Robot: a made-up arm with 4 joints. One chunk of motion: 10 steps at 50 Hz.
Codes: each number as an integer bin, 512 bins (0 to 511) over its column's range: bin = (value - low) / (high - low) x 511, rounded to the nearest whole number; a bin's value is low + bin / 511 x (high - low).
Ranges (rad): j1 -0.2..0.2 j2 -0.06..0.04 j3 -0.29..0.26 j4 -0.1..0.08
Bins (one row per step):
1: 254 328 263 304
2: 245 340 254 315
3: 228 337 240 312
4: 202 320 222 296
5: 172 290 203 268
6: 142 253 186 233
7: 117 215 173 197
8: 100 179 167 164
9: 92 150 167 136
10: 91 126 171 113
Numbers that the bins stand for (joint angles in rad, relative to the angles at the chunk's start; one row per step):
1: -0.0012 0.0042 -0.0069 0.0071
2: -0.0082 0.0065 -0.0166 0.0110
3: -0.0215 0.0059 -0.0317 0.0099
4: -0.0419 0.0026 -0.0511 0.0043
5: -0.0654 -0.0032 -0.0715 -0.0056
6: -0.0888 -0.0105 -0.0898 -0.0179
7: -0.1084 -0.0179 -0.1038 -0.0306
8: -0.1217 -0.0250 -0.1103 -0.0422
9: -0.1280 -0.0306 -0.1103 -0.0521
10: -0.1288 -0.0353 -0.1059 -0.0602

